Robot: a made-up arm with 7 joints.
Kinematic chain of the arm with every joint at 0, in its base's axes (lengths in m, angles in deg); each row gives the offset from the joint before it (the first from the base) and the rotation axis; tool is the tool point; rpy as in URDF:
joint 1: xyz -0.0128 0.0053 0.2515 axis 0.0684 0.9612 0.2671
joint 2: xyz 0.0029 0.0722 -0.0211 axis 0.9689 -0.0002 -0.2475
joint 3: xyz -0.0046 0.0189 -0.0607 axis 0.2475 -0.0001 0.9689
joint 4: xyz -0.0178 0.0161 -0.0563 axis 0.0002 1 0
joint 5: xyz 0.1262 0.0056 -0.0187 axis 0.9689 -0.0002 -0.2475
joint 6: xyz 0.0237 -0.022 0.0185 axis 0.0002 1 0
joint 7: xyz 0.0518 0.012 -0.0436 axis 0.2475 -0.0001 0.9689
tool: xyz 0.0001 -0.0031 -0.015 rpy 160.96 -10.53 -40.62
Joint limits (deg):
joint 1: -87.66..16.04
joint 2: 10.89..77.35
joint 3: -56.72..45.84
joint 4: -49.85..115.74
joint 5: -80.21..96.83
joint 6: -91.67..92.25
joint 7: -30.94..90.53
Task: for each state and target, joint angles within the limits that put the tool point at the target. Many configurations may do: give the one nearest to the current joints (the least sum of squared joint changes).
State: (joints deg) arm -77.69 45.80 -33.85 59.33 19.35 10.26 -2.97
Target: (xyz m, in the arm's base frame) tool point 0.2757 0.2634 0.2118
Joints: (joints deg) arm -68.00 52.78 -33.03 67.86 19.37 13.01 -3.03
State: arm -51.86 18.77 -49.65 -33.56 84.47 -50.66 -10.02
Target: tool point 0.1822 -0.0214 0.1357
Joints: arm -35.50 40.76 -46.86 -11.67 89.33 -50.94 -10.60
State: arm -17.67 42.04 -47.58 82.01 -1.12 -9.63 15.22
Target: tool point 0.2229 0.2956 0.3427
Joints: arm -69.23 77.35 -12.88 50.78 6.15 9.02 15.54
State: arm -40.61 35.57 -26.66 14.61 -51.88 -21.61 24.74
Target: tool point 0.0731 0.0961 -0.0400
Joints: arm 0.57 34.28 -47.76 28.80 -50.56 -11.47 24.59
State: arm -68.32 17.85 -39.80 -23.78 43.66 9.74 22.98
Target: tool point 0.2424 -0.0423 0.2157
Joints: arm -55.79 17.74 -47.43 3.44 41.66 7.85 22.69
